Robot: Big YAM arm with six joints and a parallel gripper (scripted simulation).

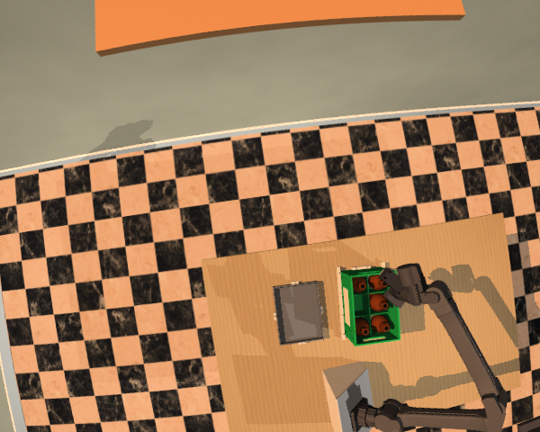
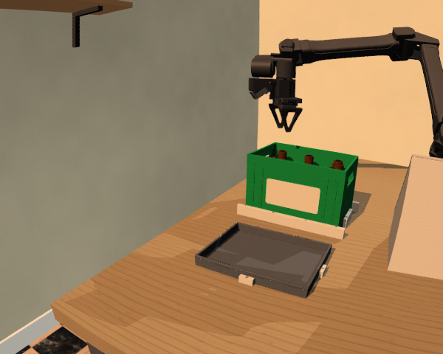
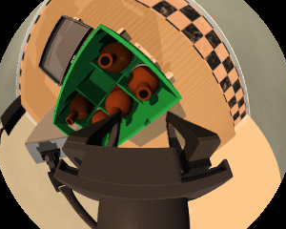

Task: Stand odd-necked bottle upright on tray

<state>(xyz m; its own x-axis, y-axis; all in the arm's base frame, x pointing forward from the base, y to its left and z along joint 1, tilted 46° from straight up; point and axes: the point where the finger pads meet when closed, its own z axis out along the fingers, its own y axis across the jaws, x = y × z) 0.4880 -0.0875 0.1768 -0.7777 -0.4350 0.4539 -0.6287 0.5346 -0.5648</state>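
Now: hand 80 mm past the green crate, 50 mm to the right of it and 150 mm above it. Also, from my hand: dark grey tray (80 mm behind, 340 mm to the left, 220 mm below).
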